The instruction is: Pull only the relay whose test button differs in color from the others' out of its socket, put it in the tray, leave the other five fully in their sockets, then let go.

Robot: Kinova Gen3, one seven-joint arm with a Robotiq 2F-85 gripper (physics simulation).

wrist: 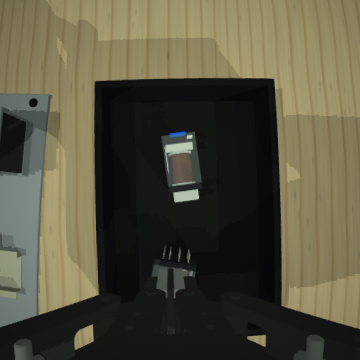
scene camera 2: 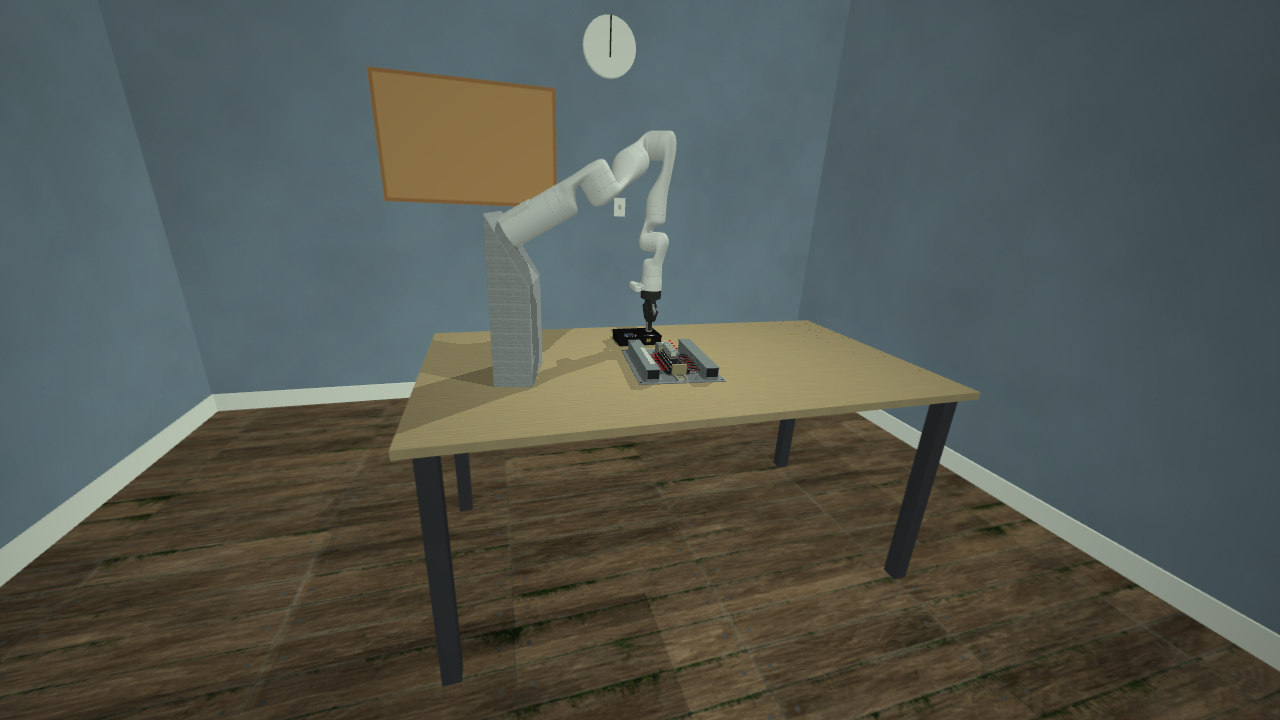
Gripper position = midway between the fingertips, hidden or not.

Observation:
In view: my gripper [wrist: 170,284], a grey relay panel [scene camera 2: 664,378] and a black tray [wrist: 220,228].

